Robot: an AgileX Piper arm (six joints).
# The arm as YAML. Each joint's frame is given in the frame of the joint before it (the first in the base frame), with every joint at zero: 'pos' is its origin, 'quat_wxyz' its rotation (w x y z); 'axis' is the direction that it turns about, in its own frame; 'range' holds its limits. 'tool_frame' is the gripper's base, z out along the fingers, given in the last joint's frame.
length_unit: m
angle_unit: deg
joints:
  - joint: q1
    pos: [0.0, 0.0, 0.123]
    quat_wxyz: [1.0, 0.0, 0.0, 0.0]
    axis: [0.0, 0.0, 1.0]
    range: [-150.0, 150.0]
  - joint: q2
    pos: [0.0, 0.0, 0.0]
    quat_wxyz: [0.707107, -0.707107, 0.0, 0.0]
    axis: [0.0, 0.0, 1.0]
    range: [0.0, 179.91]
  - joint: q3
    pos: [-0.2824, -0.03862, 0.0]
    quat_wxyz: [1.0, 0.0, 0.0, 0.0]
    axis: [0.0, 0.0, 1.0]
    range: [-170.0, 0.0]
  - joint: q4
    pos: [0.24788, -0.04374, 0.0]
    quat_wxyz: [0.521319, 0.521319, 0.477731, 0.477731]
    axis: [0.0, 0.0, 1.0]
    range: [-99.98, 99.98]
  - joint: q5
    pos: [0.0, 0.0, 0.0]
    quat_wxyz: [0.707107, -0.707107, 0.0, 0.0]
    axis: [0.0, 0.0, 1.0]
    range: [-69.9, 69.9]
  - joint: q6
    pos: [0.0, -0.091, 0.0]
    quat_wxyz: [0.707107, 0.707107, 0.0, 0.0]
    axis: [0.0, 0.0, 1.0]
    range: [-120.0, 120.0]
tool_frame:
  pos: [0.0, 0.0, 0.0]
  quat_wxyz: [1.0, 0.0, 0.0, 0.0]
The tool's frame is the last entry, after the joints.
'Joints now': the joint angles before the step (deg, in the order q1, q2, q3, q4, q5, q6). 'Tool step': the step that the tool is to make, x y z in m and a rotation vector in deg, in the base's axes. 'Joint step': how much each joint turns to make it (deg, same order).
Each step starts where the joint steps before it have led.
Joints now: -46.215, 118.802, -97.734, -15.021, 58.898, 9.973
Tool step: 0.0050, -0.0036, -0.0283, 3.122, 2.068, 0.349
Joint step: -0.002, 3.817, -0.347, 0.874, 0.072, -0.671
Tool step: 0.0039, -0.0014, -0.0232, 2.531, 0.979, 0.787
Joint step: 0.002, 2.927, 0.010, 1.288, -0.679, -1.142
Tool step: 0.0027, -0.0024, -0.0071, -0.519, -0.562, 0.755
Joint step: 0.001, 0.971, -0.024, -0.051, -1.826, -0.372
